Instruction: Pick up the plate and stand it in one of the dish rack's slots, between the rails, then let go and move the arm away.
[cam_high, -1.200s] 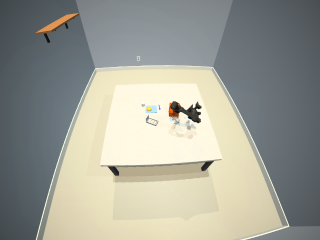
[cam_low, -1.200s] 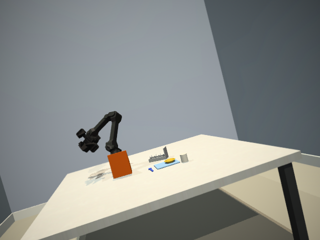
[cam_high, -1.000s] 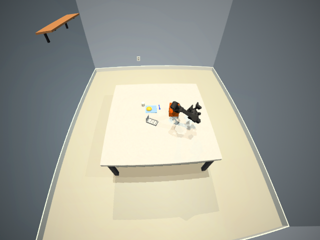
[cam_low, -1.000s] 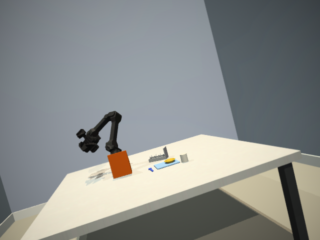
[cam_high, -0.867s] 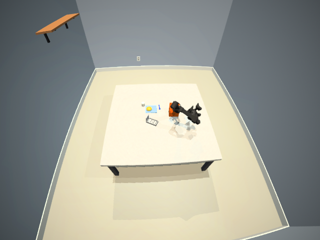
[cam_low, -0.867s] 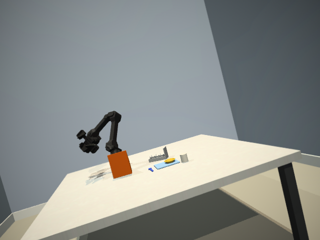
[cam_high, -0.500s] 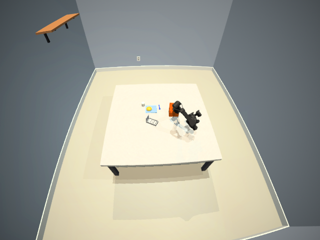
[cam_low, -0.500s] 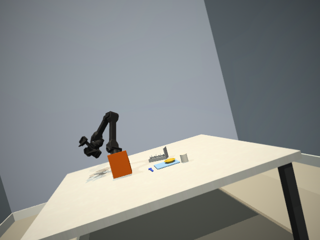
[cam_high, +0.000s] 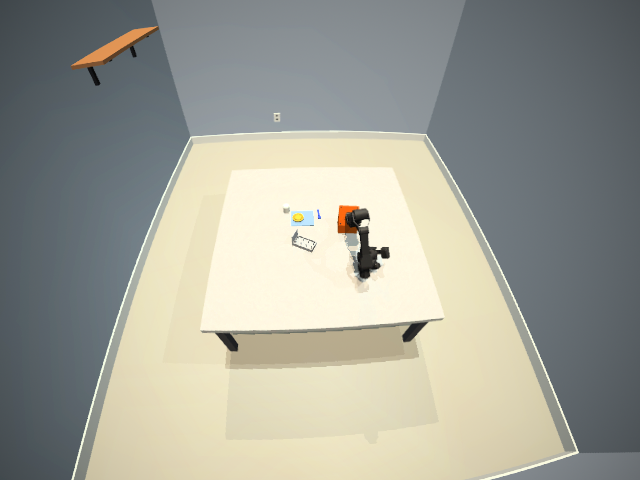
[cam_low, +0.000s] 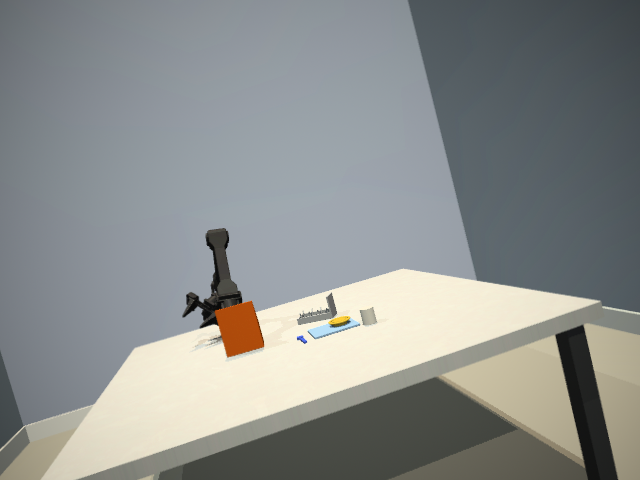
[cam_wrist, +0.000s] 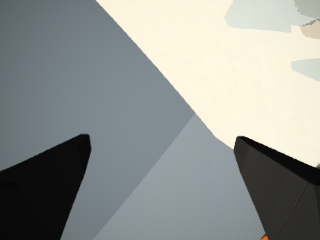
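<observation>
My gripper tip is 44 cm short of the grey dish rack, 14 cm to the left of it and 8 cm above it. The rest, counted from my gripper tip: small blue object 33 cm ahead, 37 cm to the right, 10 cm below; then light blue flat mat 44 cm ahead, 35 cm to the right, 10 cm below; then yellow plate 46 cm ahead, 35 cm to the right, 9 cm below.
</observation>
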